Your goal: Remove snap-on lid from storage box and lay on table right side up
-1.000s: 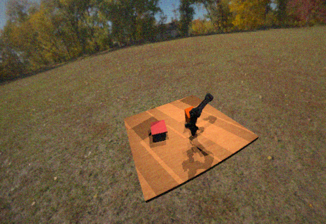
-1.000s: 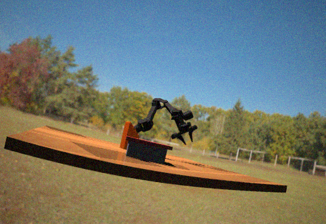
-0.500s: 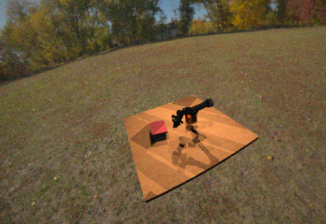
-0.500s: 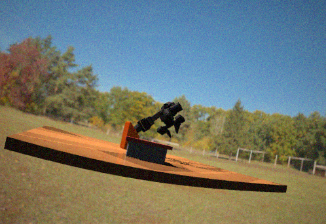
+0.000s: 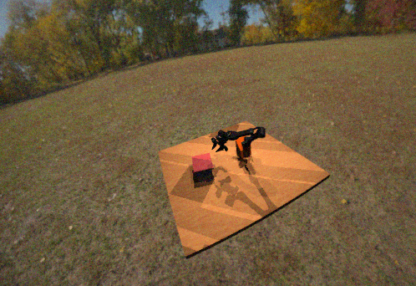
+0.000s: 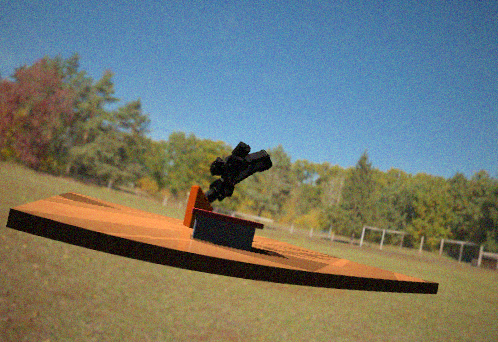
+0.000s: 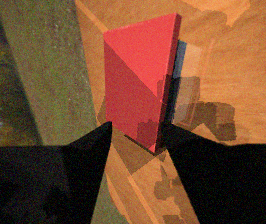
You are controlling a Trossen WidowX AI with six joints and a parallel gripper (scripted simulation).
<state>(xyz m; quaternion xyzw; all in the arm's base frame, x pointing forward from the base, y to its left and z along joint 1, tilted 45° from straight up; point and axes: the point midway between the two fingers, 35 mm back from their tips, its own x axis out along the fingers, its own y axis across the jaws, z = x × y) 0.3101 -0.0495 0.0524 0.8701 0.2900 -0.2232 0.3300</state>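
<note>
Right now my gripper tip is 120 mm short of the red lid, 110 mm above it and 30 mm to the left of it. The rest, counted from my gripper tip: blue-grey storage box (150 mm below, 120 mm ahead, 30 mm to the right).
</note>
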